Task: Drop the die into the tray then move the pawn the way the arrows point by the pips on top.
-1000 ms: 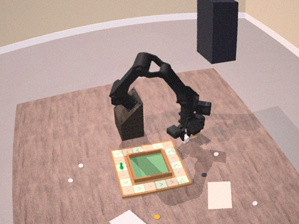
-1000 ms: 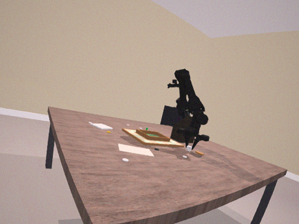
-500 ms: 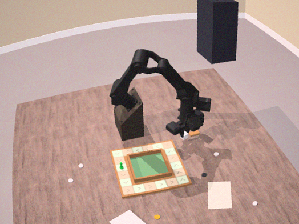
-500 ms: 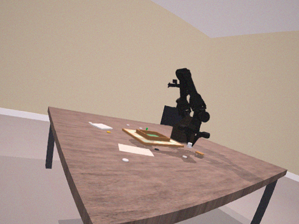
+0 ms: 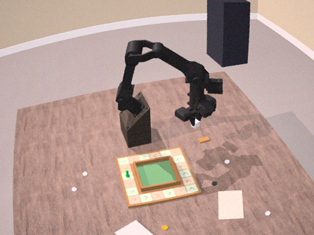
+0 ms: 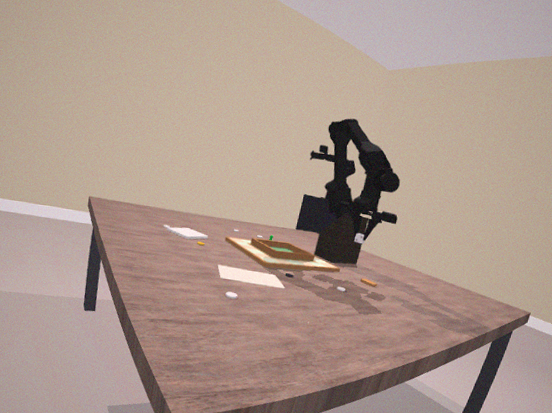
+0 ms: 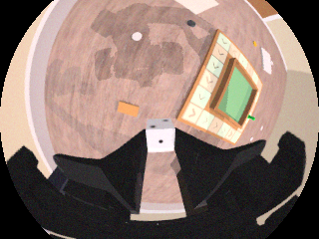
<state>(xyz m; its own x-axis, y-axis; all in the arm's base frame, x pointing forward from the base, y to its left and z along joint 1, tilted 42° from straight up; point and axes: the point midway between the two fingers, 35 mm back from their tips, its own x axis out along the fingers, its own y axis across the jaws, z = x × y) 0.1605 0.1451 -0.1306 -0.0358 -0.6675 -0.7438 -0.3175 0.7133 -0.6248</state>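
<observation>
Now: gripper tip 320 mm to the left of the green pawn, 100 mm above it and 80 mm short of it. The rest, counted from my gripper tip: green dice tray 220 mm to the right, 120 mm below, 110 mm ahead; white die right at my gripper tip; orange tile 120 mm below, 60 mm to the left, 20 mm behind.
</observation>
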